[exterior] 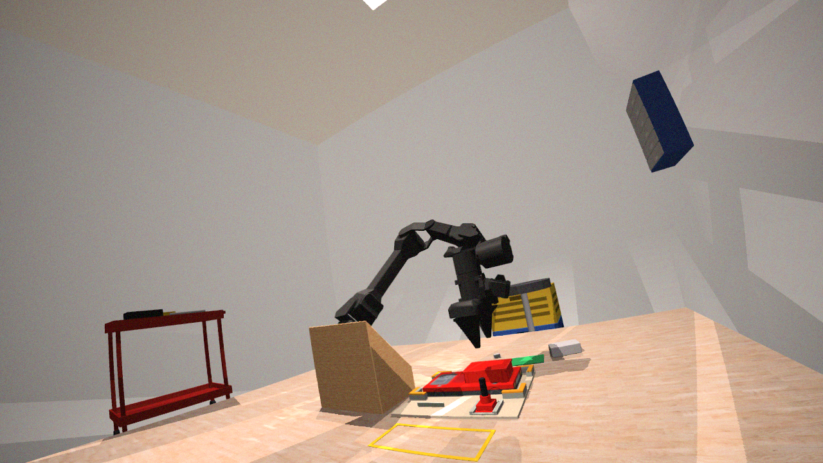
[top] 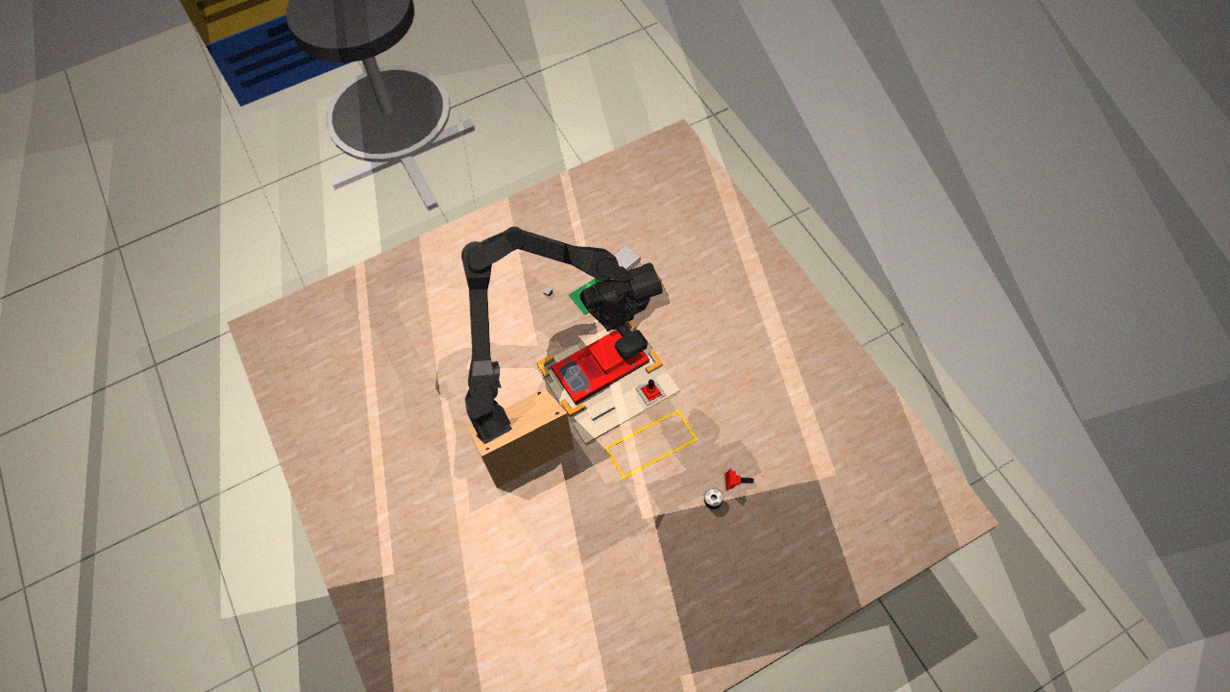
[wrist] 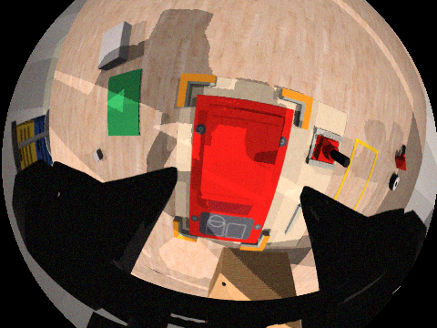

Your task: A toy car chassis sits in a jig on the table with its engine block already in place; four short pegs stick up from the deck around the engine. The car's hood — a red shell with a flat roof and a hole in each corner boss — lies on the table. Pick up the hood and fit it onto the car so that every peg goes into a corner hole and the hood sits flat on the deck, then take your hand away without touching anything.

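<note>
Right now my gripper tip is 60 mm above the red hood. From my gripper tip the other things lie so: green patch (50 mm ahead, 180 mm to the left, 100 mm below); then grey engine block (80 mm below); then jig plate (40 mm behind, 20 mm to the right, 90 mm below).
</note>
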